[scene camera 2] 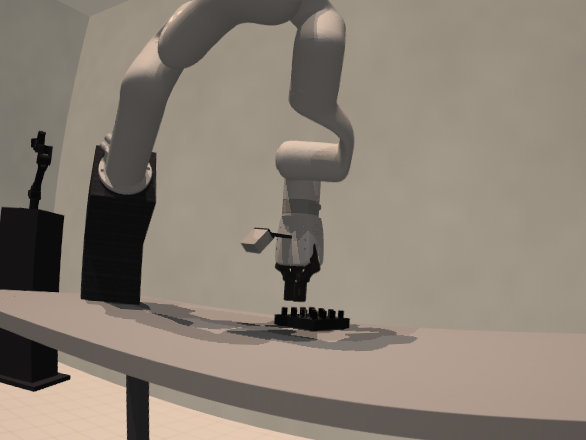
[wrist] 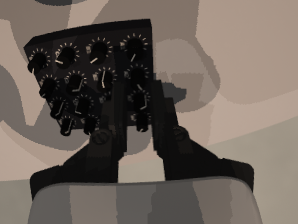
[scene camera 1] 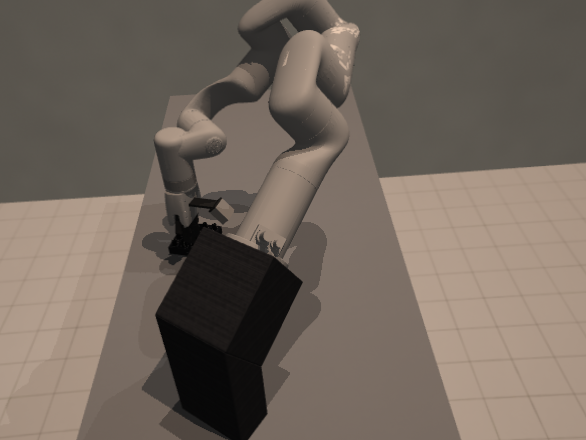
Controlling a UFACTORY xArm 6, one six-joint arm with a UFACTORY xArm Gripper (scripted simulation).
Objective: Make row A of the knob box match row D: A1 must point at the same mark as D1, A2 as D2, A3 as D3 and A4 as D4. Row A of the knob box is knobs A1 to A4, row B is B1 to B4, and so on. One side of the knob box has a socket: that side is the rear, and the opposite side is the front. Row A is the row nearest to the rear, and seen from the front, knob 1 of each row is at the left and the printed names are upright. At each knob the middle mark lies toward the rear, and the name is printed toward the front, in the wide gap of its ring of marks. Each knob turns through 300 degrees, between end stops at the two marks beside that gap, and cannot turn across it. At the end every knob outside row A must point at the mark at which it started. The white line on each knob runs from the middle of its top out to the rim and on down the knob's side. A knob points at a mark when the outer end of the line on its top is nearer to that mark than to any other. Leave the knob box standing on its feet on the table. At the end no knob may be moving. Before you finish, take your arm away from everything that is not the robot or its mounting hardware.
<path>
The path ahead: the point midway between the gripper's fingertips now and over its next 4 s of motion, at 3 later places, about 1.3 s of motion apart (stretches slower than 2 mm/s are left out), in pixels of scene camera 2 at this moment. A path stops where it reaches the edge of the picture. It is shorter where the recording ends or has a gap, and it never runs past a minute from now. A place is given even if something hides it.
My gripper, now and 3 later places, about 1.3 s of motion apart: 294,301; 295,291; 295,288; 295,285
</path>
